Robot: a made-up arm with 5 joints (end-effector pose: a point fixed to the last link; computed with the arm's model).
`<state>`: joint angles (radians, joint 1 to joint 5).
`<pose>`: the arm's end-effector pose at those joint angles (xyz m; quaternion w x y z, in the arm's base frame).
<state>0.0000 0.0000 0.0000 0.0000 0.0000</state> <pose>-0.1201 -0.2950 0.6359 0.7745 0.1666 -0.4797 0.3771</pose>
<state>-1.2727 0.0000 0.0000 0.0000 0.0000</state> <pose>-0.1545 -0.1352 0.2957 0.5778 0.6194 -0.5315 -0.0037</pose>
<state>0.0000 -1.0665 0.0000 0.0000 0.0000</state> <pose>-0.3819 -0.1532 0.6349 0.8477 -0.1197 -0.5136 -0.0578</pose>
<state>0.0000 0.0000 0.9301 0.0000 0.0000</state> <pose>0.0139 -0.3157 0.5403 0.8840 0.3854 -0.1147 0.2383</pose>
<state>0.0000 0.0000 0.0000 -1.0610 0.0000</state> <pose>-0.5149 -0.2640 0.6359 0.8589 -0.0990 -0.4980 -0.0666</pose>
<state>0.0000 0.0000 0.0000 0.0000 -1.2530</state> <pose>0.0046 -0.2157 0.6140 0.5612 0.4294 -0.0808 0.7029</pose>
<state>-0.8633 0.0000 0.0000 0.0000 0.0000</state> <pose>-0.1361 -0.2329 0.3780 0.6717 0.4930 -0.5383 0.1264</pose>
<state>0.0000 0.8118 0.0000 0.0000 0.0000</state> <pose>0.0887 -0.1963 0.6256 0.5712 0.3575 -0.3627 0.6437</pose>
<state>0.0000 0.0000 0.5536 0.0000 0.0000</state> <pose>-0.0293 -0.3099 0.5941 0.8619 0.3044 -0.2701 0.3026</pose>
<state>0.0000 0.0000 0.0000 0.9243 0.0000</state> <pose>0.0928 -0.0186 0.6359 0.5251 0.3630 -0.3551 0.6829</pose>
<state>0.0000 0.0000 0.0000 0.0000 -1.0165</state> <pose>-0.0095 -0.2403 0.6240 0.6217 0.3900 -0.1636 0.6593</pose>
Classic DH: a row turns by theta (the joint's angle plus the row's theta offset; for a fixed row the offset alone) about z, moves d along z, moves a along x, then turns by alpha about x. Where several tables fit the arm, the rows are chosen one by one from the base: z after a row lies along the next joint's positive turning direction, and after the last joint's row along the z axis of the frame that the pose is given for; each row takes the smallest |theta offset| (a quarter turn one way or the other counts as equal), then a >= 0, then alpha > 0; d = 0 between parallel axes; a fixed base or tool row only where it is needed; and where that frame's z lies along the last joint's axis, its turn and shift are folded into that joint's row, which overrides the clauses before.
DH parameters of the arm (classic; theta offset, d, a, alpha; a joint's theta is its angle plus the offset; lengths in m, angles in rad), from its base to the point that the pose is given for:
base (fixed): -1.4021 0.5728 -0.0413 1.5502
joint 1: 0.0476 0.1312 0.0242 -1.5833
joint 2: 1.223 -0.113 0.0378 -1.477
joint 3: -0.0149 0.039 -0.2036 1.5331
joint 4: 0.4424 0.6713 0.1102 2.6813
joint 5: 0.8943 0.6446 0.0724 -1.8123
tool (fixed): 1.2827 0.108 0 0

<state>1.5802 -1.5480 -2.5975 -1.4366 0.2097</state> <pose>-0.3191 -0.5266 0.9367 0.8003 0.1041 0.4172 -0.4179</pose>
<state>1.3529 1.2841 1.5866 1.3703 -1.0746</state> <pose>-0.2815 -0.1250 0.2334 0.2310 0.7573 0.5970 -0.1295</pose>
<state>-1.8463 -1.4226 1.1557 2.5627 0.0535</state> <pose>0.2599 -0.0526 0.3396 0.2524 -0.5178 0.7557 0.3117</pose>
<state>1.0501 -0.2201 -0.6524 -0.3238 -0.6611</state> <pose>-0.3500 -0.1350 0.8103 0.5607 -0.3818 -0.3045 0.6687</pose>
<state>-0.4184 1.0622 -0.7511 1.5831 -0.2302</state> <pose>-0.3443 0.1266 0.7470 0.3475 -0.1492 0.2866 -0.8803</pose>
